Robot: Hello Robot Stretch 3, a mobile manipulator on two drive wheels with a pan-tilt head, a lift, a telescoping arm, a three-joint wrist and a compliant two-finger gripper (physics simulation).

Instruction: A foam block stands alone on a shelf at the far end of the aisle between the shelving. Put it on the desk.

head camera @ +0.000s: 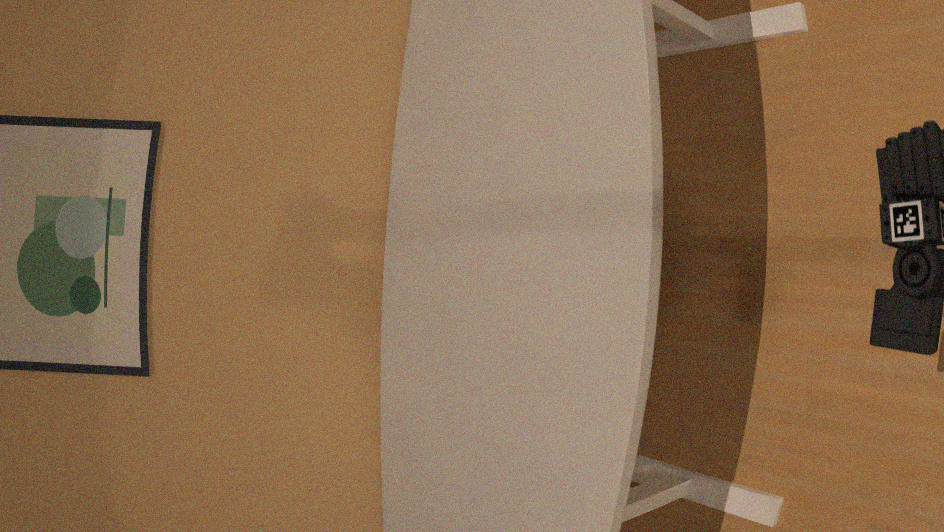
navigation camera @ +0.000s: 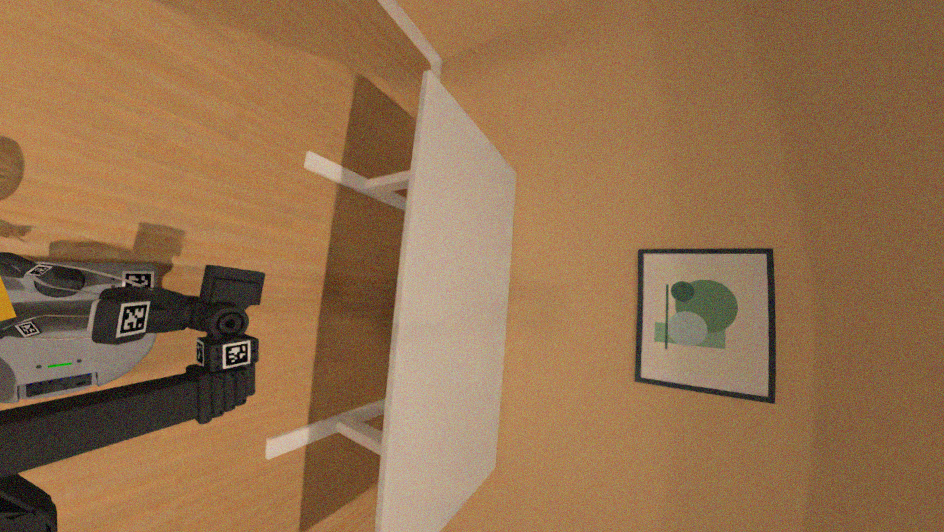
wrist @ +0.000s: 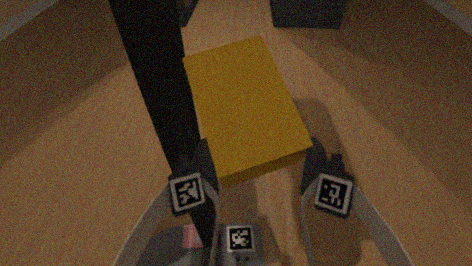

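Seen in the pictures: gripper, fingertip midpoint: (wrist: 258, 157); robot's base at its link origin: (navigation camera: 61, 279).
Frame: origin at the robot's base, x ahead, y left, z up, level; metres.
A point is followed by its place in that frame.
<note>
The yellow foam block (navigation camera: 4, 300) @[x 0.002, y 0.040, z 0.596 m] (wrist: 247, 107) @[x 0.000, y 0.071, z 0.608 m] is held tilted between the two fingertips in the wrist view; a corner of it shows at the left edge of the navigation view. My gripper (wrist: 258, 157) @[x 0.008, y 0.065, z 0.563 m] is shut on the foam block. The white desk (head camera: 515, 264) @[x -0.069, y -0.832, z 0.720 m] (navigation camera: 456, 264) @[x 0.076, y -0.817, z 0.720 m] stands against the wall. In the navigation view the wrist and gripper body are to the left of the desk, over the floor and apart from the desk, and the block is on their far side from it. The fingertips are hidden in the head and navigation views.
Desk legs (head camera: 780, 21) (navigation camera: 297, 440) stick out over the floor in front of the desk. A framed picture (head camera: 125, 158) @[x -0.295, y -1.284, z 1.380 m] (navigation camera: 707, 370) @[x -0.295, y -1.284, z 1.546 m] hangs on the wall above. My black arm (navigation camera: 99, 404) @[x -0.083, y -0.031, z 0.823 m] reaches in from the left. Dark objects (wrist: 310, 12) @[x 0.560, y 1.521, z 0.110 m] stand at the top of the wrist view.
</note>
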